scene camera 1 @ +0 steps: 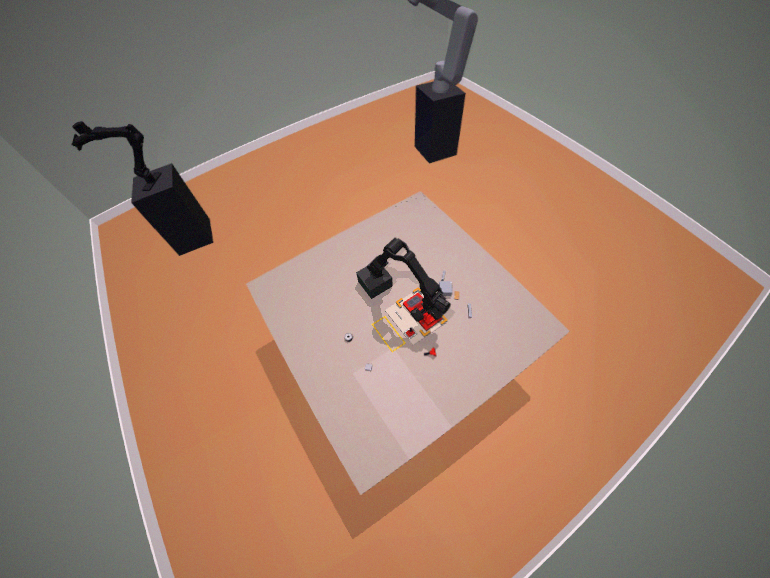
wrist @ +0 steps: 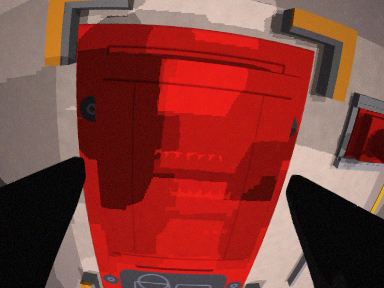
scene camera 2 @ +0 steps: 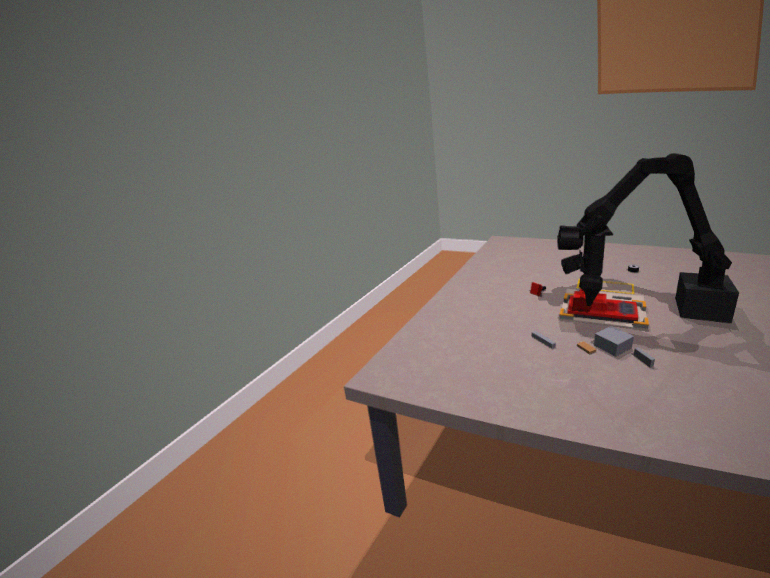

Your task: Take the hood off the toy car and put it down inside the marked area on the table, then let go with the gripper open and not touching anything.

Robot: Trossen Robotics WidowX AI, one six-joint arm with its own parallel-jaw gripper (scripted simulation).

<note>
My gripper (scene camera 2: pixel 589 299) is open, with nothing in its grasp.
My gripper shows as well in the wrist view (wrist: pixel 189 178).
</note>
